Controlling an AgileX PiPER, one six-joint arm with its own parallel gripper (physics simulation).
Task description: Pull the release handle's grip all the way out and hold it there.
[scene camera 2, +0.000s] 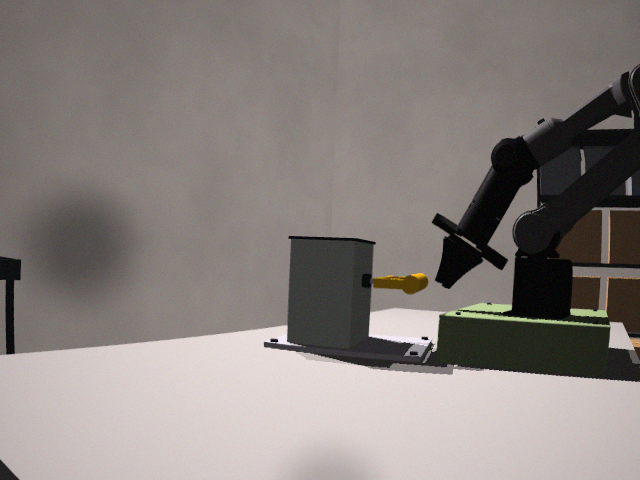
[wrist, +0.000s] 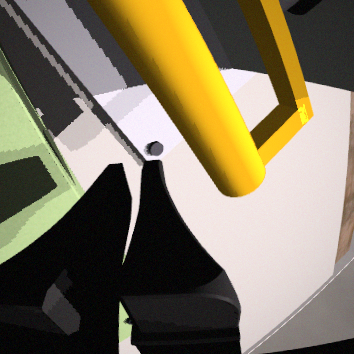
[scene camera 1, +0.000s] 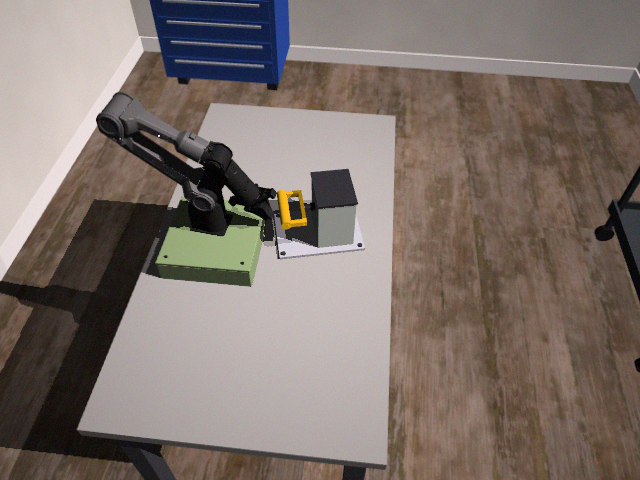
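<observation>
The yellow grip (scene camera 1: 284,211) (scene camera 2: 415,283) (wrist: 200,110) is the bar of a frame-shaped handle on the side of a grey housing (scene camera 1: 336,224) (scene camera 2: 325,294). In scene camera 2 the handle stands level, its frame close to the dark collar (scene camera 2: 366,280), with hardly any rod showing. My gripper (scene camera 1: 270,221) (scene camera 2: 443,285) (wrist: 137,180) is shut, its fingertips nearly together with a narrow empty gap. It is on the robot's side of the grip, a small distance away, with its tips at about the grip's height. The grip lies outside the fingers in the wrist view.
The housing stands on a pale bolted plate (scene camera 1: 320,252) (scene camera 2: 273,344) (wrist: 137,117) on the grey table (scene camera 1: 310,361). The arm stands on a green base block (scene camera 1: 206,253) (scene camera 2: 522,341) close to the plate. A blue drawer cabinet (scene camera 1: 219,33) is on the floor behind.
</observation>
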